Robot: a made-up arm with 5 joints.
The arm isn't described. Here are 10 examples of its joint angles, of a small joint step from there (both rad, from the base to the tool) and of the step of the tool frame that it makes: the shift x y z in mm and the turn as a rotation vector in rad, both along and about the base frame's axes.
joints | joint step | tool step
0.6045 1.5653 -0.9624 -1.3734 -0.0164 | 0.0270 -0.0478 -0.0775 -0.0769 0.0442 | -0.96 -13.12 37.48 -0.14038 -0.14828 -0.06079
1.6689 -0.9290 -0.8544 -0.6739 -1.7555 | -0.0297 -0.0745 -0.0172 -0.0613 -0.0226 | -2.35 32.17 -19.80 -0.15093 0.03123 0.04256
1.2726 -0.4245 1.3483 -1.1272 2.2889 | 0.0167 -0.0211 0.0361 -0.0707 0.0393 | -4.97 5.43 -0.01 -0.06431 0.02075 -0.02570
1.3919 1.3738 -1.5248 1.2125 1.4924 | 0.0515 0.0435 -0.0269 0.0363 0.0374 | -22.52 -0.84 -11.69 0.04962 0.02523 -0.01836
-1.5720 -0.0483 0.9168 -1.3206 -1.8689 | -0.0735 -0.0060 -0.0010 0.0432 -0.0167 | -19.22 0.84 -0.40 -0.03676 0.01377 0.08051
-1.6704 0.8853 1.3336 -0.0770 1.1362 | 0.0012 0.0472 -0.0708 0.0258 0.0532 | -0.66 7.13 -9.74 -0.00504 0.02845 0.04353
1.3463 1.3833 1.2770 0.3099 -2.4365 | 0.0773 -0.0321 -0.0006 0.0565 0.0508 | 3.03 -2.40 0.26 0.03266 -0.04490 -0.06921
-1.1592 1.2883 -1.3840 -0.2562 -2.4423 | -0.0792 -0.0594 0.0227 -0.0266 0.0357 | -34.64 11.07 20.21 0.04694 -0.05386 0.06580
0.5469 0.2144 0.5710 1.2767 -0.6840 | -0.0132 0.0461 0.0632 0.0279 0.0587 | -12.03 10.88 -16.20 0.09732 0.10158 0.06295
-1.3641 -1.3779 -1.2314 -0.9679 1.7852 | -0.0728 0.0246 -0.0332 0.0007 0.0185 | 24.59 -2.54 1.58 0.01063 0.01516 0.08067
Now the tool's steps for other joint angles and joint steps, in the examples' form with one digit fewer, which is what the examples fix.
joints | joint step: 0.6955 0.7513 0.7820 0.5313 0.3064 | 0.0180 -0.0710 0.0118 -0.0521 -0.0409
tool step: 6.3 -9.4 8.4 -0.0853 -0.0736 -0.0550
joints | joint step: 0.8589 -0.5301 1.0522 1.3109 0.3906 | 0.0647 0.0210 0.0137 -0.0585 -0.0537
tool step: -8.6 -7.2 -5.9 -0.0269 -0.0046 -0.1167
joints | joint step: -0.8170 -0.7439 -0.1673 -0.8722 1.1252 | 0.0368 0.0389 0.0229 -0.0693 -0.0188
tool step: 13.0 8.8 -5.3 0.0026 -0.0081 -0.0184
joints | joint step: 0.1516 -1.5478 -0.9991 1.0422 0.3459 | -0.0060 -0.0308 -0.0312 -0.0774 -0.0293
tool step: -14.8 0.4 -16.4 -0.0207 -0.1378 0.0353
